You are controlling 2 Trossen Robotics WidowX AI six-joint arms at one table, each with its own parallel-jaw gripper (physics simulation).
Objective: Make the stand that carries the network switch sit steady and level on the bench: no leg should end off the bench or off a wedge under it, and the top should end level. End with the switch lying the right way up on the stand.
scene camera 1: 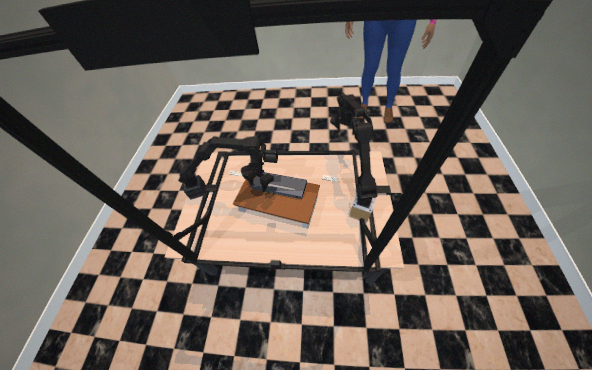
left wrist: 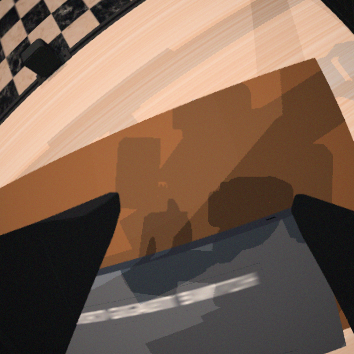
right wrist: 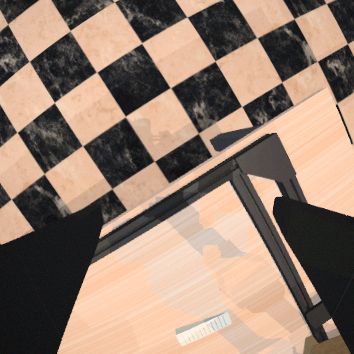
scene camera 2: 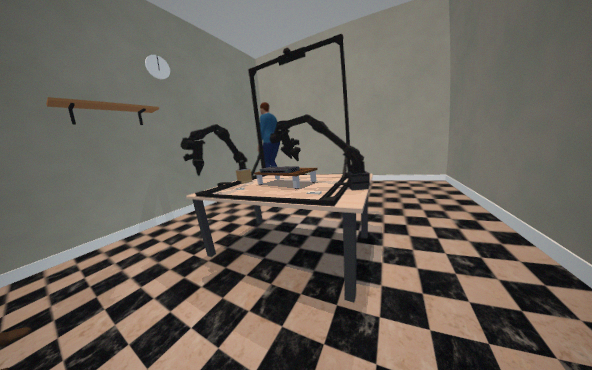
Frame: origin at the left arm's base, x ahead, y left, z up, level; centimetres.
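Where they show: left gripper, between the fingertips: [scene camera 1: 257,188] [left wrist: 207,201] [scene camera 2: 294,159]; right gripper, between the fingertips: [scene camera 1: 346,132] [right wrist: 189,209] [scene camera 2: 198,175]; left arm's base, origin of its link: [scene camera 1: 191,183] [scene camera 2: 358,172]; right arm's base, origin of its link: [scene camera 1: 364,201] [scene camera 2: 242,169].
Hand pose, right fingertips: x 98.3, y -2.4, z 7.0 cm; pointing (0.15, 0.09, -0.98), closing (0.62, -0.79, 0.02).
Observation:
Things, the pixels of their top centre, and the offset from my right fingertips. Level surfaces: height alone.
- white ridged wedge, centre of its top: [right wrist: 204,332] [scene camera 1: 330,177] [scene camera 2: 239,187] dz -14.4, dx -18.0, dy -18.7 cm
- white wedge, centre of its top: [scene camera 2: 313,191] [scene camera 1: 235,172] dz -14.4, dx -72.3, dy +7.0 cm
- bench, height of its surface: dz -15.6 cm
The stand's brown top [scene camera 1: 280,209] [scene camera 2: 309,171] [left wrist: 200,130] rests on pale legs over the bench; I cannot tell whether it is exactly level or every foot touches. The grey switch [scene camera 1: 295,187] [scene camera 2: 280,169] [left wrist: 225,312] lies flat on it, its light lettering facing up. One white ridged wedge [scene camera 1: 329,178] [scene camera 2: 240,189] [right wrist: 203,328] and another white wedge [scene camera 1: 235,173] [scene camera 2: 314,192] lie on the bench apart from the stand. My left gripper [scene camera 1: 261,187] [scene camera 2: 294,157] [left wrist: 207,201] is open above the switch. My right gripper [scene camera 1: 336,125] [scene camera 2: 199,172] [right wrist: 189,209] is open and empty, high near the bench's far edge in scene camera 1.
A tan box [scene camera 1: 360,210] [scene camera 2: 243,175] [right wrist: 327,346] stands by the right arm's base. A black frame [scene camera 1: 285,264] [scene camera 2: 270,201] [right wrist: 270,240] borders the bench [scene camera 1: 280,247], with uprights rising from it. A person [scene camera 1: 382,60] [scene camera 2: 269,132] stands beyond the bench.

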